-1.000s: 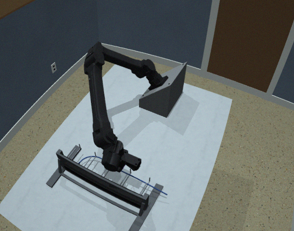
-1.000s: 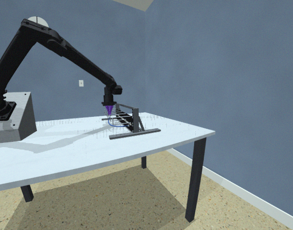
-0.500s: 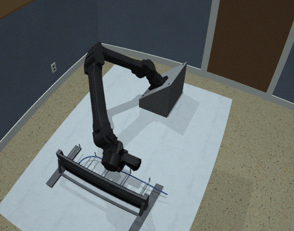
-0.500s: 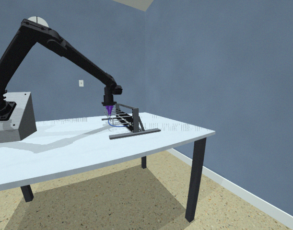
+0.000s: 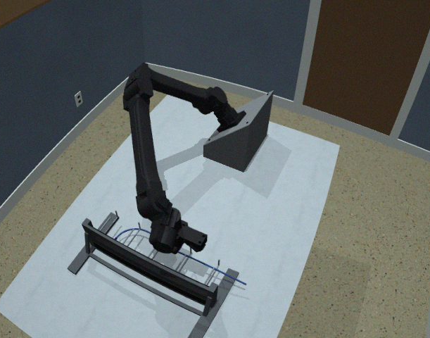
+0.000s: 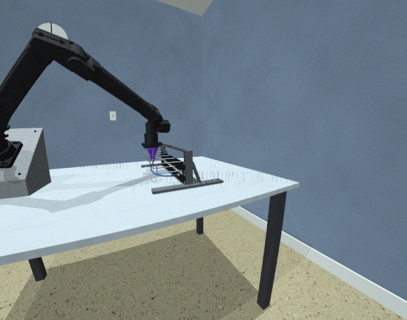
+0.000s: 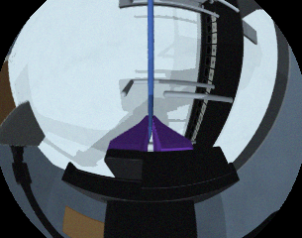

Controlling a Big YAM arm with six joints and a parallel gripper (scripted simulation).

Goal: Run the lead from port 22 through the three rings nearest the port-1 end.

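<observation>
The dark rack is 10 cm ahead of my hand and 5 cm to the right of it.
</observation>
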